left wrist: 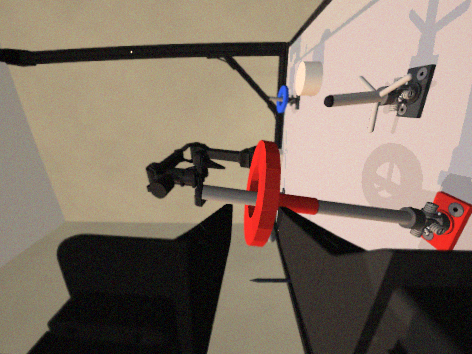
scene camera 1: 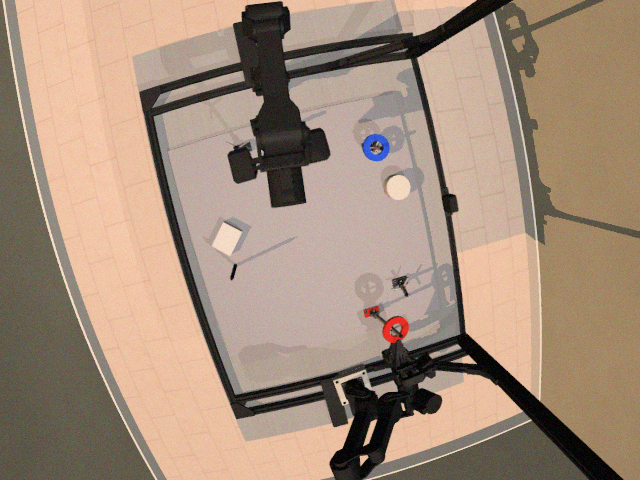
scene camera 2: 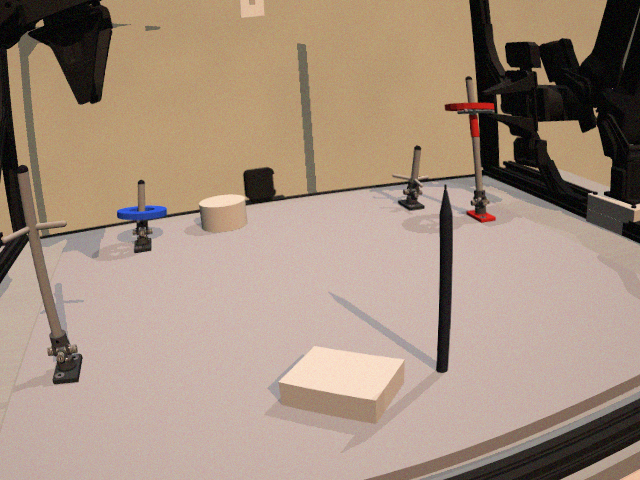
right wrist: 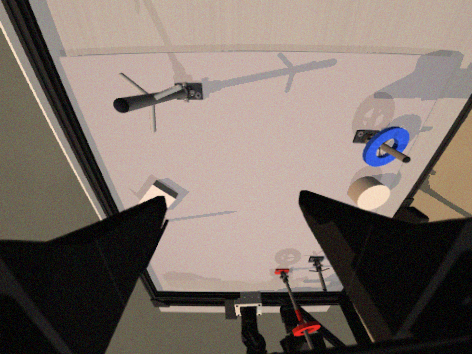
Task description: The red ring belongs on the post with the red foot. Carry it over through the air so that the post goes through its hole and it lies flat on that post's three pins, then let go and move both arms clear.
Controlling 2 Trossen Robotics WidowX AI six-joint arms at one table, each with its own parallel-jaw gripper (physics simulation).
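Places are measured from the left arm's base along level axes (x back, y left, z down), in millimetres.
Pixels of known places: left gripper, between the fingertips: [left wrist: 254, 212] [scene camera 1: 396, 337] [scene camera 2: 483, 104] [right wrist: 303, 333]; right gripper, between the fingertips: [left wrist: 224, 181] [scene camera 2: 91, 102] [right wrist: 233, 199]; left arm's base, origin of its link: [scene camera 1: 353, 388] [scene camera 2: 629, 197] [right wrist: 248, 310].
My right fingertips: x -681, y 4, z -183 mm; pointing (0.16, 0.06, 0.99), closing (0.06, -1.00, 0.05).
Ahead of a thing's pixels: the offset from my right fingertips to its top centre. "spot": to the spot under its first point.
The red ring {dx +478, dy -148, dz +54 mm} [scene camera 1: 386, 329] [scene camera 2: 460, 107] [left wrist: 270, 170] [right wrist: 297, 331] is around the tall, leaning post with the red foot {spot: dx +467, dy -119, dz +202 mm} [scene camera 1: 371, 311] [scene camera 2: 476, 155] [left wrist: 360, 211] [right wrist: 291, 295]. The post passes through its hole, and the ring looks square to the post, resting on the pins just above the red band; the pins are partly hidden. My left gripper [scene camera 2: 488, 103] [left wrist: 254, 212] is partly open, one fingertip above and one below the ring's near edge, with gaps showing in the left wrist view. My right gripper [scene camera 2: 88, 102] [right wrist: 233, 199] is wide open and empty, high above the opposite side of the table.
A short black-footed post {spot: dx +409, dy -214, dz +188 mm} [scene camera 1: 399, 282] [scene camera 2: 415, 165] [left wrist: 355, 99] stands beside the red-footed one. The blue ring {dx +42, dy -249, dz +158 mm} [scene camera 2: 124, 212] is on another post. A cream cylinder {dx +158, dy -279, dz +178 mm} [scene camera 2: 223, 214], a cream block {dx +147, dy +182, dz +193 mm} [scene camera 2: 341, 372], a black upright spike {dx +224, dy +188, dz +73 mm} [scene camera 2: 445, 289] and a tall post {spot: dx -57, dy +78, dz +120 mm} [scene camera 2: 43, 273] also stand there.
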